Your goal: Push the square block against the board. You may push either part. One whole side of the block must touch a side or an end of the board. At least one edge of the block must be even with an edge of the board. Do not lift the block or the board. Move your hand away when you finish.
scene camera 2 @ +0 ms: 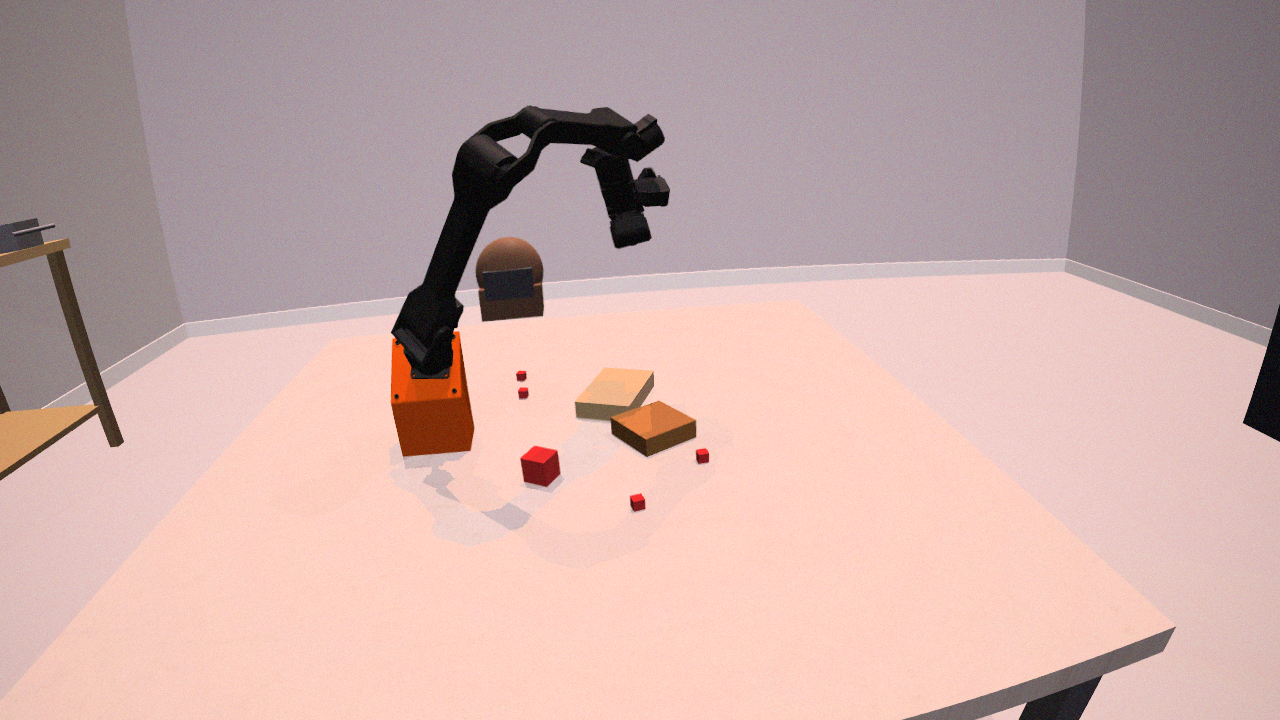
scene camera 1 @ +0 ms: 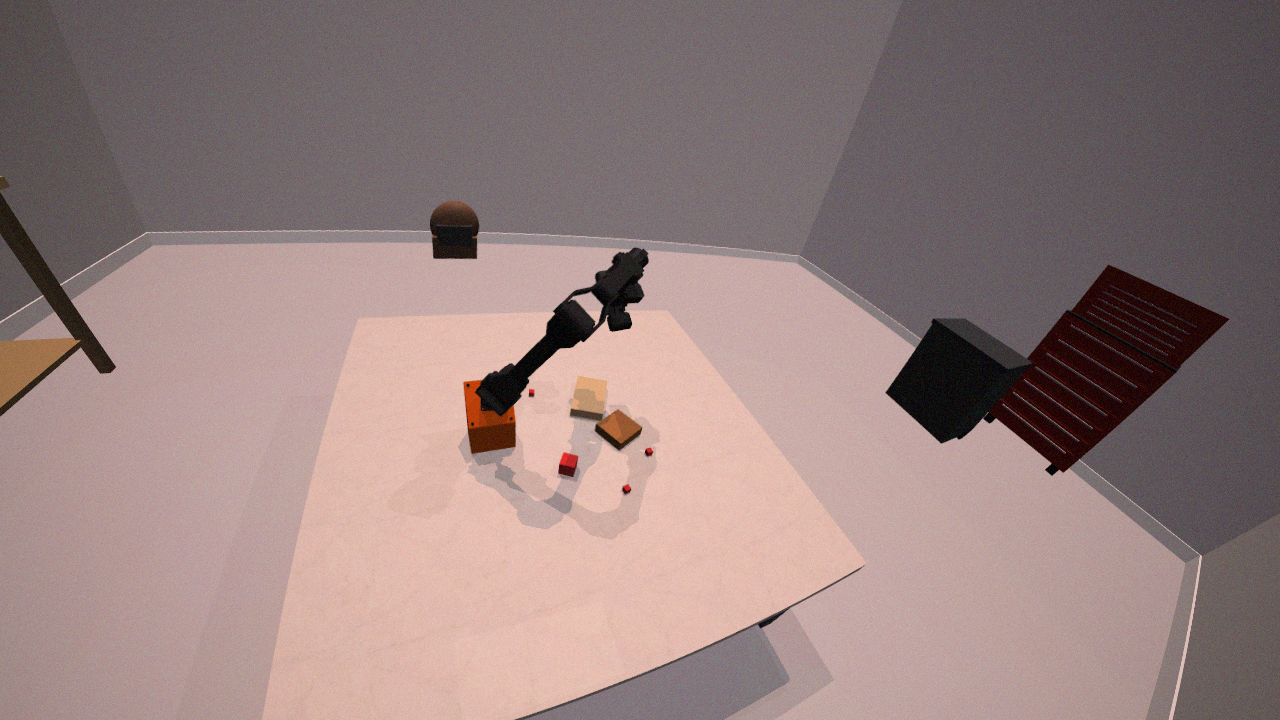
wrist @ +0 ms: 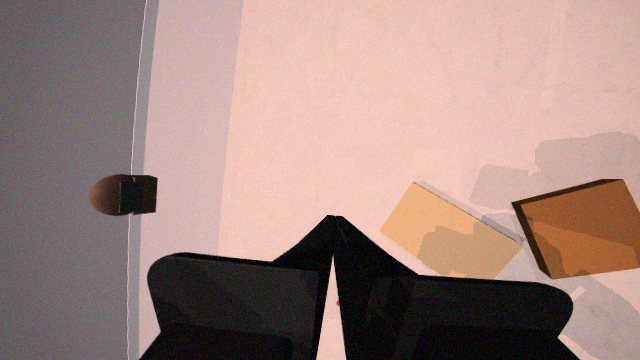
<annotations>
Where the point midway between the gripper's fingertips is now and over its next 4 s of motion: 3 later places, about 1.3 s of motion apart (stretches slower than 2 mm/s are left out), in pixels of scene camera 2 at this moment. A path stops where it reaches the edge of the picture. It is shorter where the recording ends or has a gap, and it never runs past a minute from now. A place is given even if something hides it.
My gripper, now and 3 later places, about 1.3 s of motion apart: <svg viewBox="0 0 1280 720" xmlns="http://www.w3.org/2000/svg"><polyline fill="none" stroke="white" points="633,244 654,400 630,397 649,392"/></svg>
</annotations>
